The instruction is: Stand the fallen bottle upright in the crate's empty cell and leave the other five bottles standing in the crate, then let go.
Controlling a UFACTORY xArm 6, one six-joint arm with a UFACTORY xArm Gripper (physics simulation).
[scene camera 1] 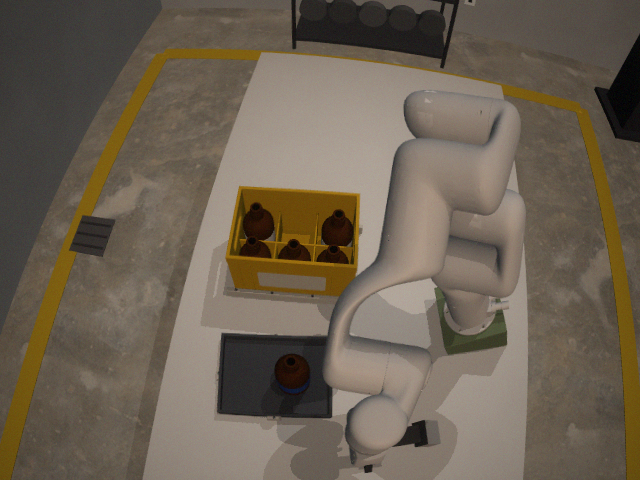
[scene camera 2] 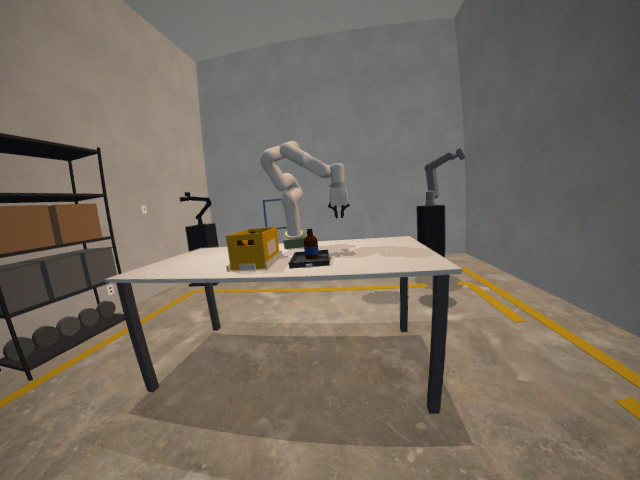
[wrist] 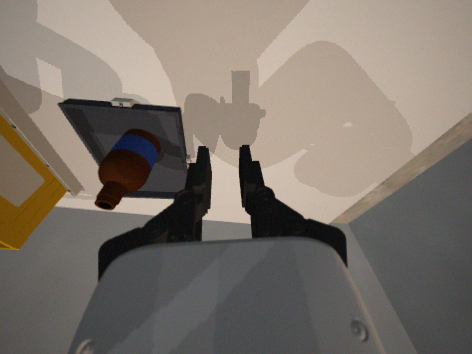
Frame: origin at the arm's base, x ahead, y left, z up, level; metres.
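Seen in the pictures: gripper, between the fingertips: (scene camera 2: 339, 217) (wrist: 224, 159); arm's base, origin of its link: (scene camera 1: 470, 309) (scene camera 2: 294, 234).
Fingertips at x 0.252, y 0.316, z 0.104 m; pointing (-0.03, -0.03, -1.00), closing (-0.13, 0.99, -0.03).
Note:
Offsets run from my fingertips to a thing's top centre. "*": to the spot under its first point. Level surfaces: height alone.
The brown bottle with a blue band @[dx +0.139, dy -0.165, dz -0.038 m] (scene camera 1: 292, 373) (scene camera 2: 311, 246) (wrist: 127, 162) stands upright in the dark tray (scene camera 1: 242, 372) (wrist: 95, 120). The yellow crate @[dx +0.150, dy -0.466, dz -0.022 m] (scene camera 1: 242, 271) (scene camera 2: 248, 259) (wrist: 30, 215) holds five upright brown bottles. In scene camera 1, its empty cell @[* dx +0.146, dy -0.436, dz -0.034 m] (scene camera 1: 296, 237) is the middle one of the far row. My gripper (scene camera 2: 339, 215) (wrist: 224, 159) is partly open and empty, pointing down high above the table, to the right of the tray in scene camera 2. In scene camera 1 the wrist mostly hides the fingers.
The crate stands on the white table @[dz -0.197 m] (scene camera 1: 299, 118) (scene camera 2: 361, 263), beyond the tray in scene camera 1. My arm's green base (scene camera 1: 475, 338) is at the table's right side there. A shelf rack stands beyond the table's far end. Two other small arms stand on black pedestals behind the table.

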